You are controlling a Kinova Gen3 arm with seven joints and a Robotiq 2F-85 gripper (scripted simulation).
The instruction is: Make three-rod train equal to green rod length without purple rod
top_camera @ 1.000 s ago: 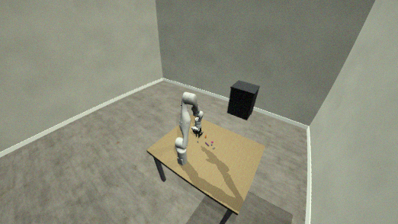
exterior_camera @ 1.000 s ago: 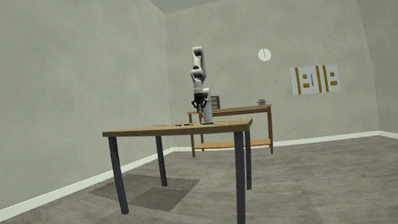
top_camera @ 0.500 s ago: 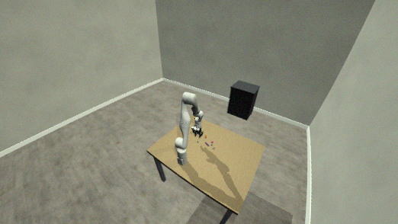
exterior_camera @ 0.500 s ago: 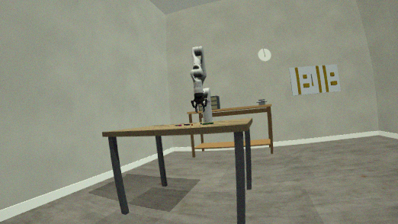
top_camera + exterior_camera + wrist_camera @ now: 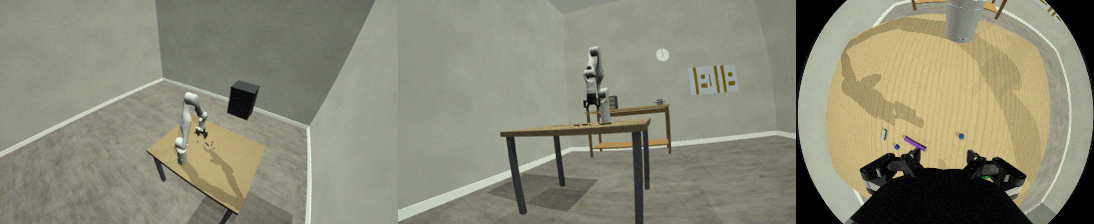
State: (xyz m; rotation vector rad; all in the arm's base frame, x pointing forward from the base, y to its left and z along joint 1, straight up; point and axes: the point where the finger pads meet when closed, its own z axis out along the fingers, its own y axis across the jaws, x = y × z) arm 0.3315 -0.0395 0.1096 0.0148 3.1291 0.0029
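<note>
Now: hand 16 cm to the left of the grey rod, 10 cm above it and 1 cm past it. The rest, counted from my hand: orange rod (11 cm ahead, 10 cm below); purple rod (10 cm below, 7 cm to the right, 1 cm ahead); magenta rod (11 cm to the right, 10 cm below, 7 cm ahead).
</note>
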